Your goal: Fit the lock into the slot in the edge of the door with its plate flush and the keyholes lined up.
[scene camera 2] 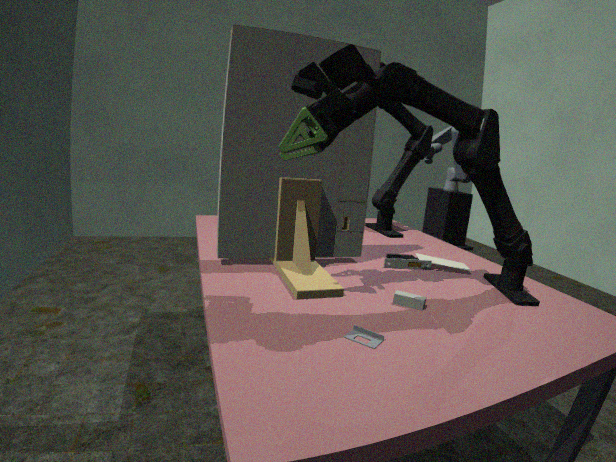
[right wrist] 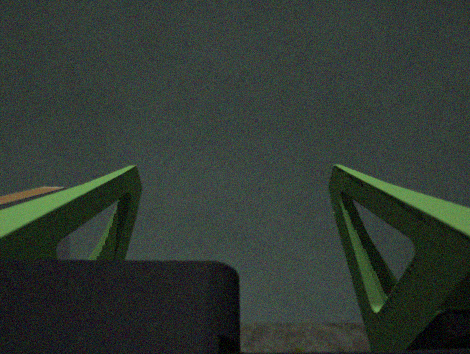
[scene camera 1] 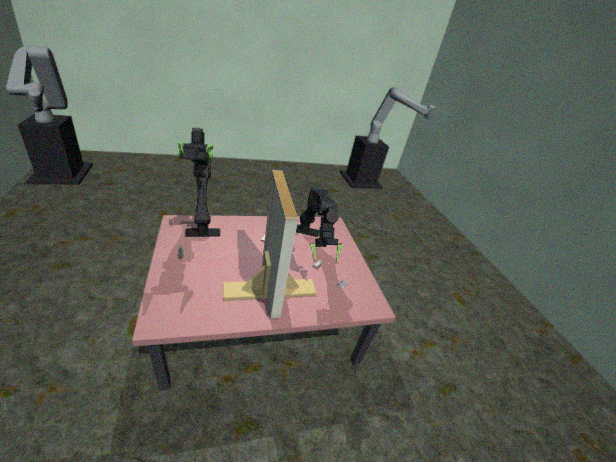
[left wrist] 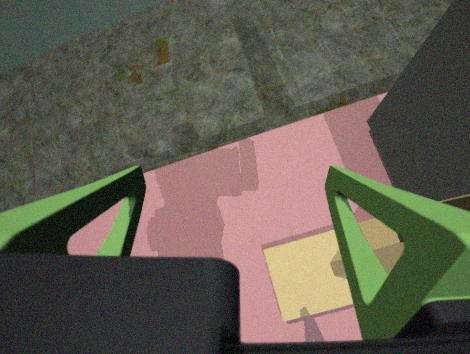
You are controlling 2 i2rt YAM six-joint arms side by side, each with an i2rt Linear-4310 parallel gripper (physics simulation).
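Places are measured from the left arm's base along level axes (x ahead, y left, z up), in metres.
Pixels of known places: left gripper, between the fingertips: point(scene camera 2: 281, 154) point(scene camera 1: 326, 261) point(left wrist: 235, 176); right gripper, between the fingertips: point(right wrist: 235, 176) point(scene camera 1: 194, 149); left arm's base, origin of its link: point(scene camera 2: 509, 290) point(scene camera 1: 304, 230); right arm's base, origin of its link: point(scene camera 2: 383, 231) point(scene camera 1: 203, 232).
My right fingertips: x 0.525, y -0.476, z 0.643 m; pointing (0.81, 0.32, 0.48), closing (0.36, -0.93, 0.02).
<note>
Ahead of a thing's pixels: the offset from my right fingertips to its top centre. Level surfaces: height alone.
The door point(scene camera 1: 283, 255) point(scene camera 2: 270, 110) point(left wrist: 430, 110) stands upright in its stand; a keyhole cutout point(scene camera 2: 346, 223) shows low on its face. The lock {0.264 m back, 0.321 m left, 0.617 m down} point(scene camera 2: 399, 263), a grey plate with a dark body and a brass-coloured patch, lies on the table {0.644 m down} point(scene camera 1: 200, 320) point(scene camera 2: 320, 390), apart from the door. The door hides it in scene camera 1. My left gripper point(scene camera 1: 326, 260) point(scene camera 2: 285, 153) point(left wrist: 235, 176) is open and empty, above the table beside the door, over the stand's side. My right gripper point(scene camera 1: 195, 151) point(right wrist: 235, 176) is open and empty, raised high at the left of scene camera 1.
The yellow stand foot point(scene camera 1: 235, 291) point(scene camera 2: 320, 288) point(left wrist: 302, 275) juts out from the door. A grey block {0.218 m back, 0.606 m left, 0.621 m down} point(scene camera 1: 317, 264) point(scene camera 2: 409, 300) and a bent grey plate with a hole {0.109 m back, 0.759 m left, 0.633 m down} point(scene camera 1: 342, 284) point(scene camera 2: 364, 338) lie nearby. A white slab {0.389 m back, 0.302 m left, 0.621 m down} point(scene camera 2: 442, 263) lies by the lock. A small dark object {0.026 m back, 0.119 m right, 0.568 m down} point(scene camera 1: 180, 252) lies at left.
</note>
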